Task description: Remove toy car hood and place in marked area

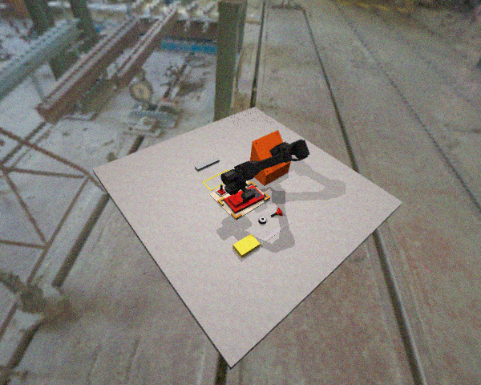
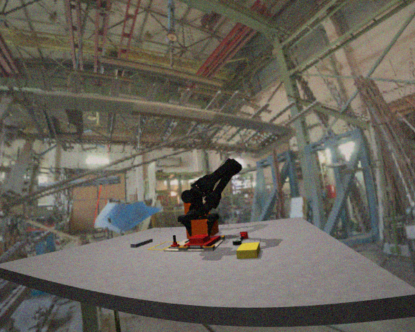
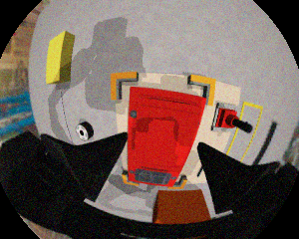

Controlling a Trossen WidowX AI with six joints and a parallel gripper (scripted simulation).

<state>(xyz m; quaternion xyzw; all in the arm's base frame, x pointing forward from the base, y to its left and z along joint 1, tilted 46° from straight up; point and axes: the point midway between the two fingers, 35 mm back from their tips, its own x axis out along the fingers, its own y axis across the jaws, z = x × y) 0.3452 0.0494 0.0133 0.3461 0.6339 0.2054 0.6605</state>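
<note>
My gripper tip is 10 mm above the red hood. Also, from my gripper tip: thin rod 260 mm to the left, 50 mm below, 10 mm behind; yellow block 220 mm to the left, 170 mm ahead, 40 mm below; wheel 170 mm to the left, 40 mm below, 10 mm behind.
</note>
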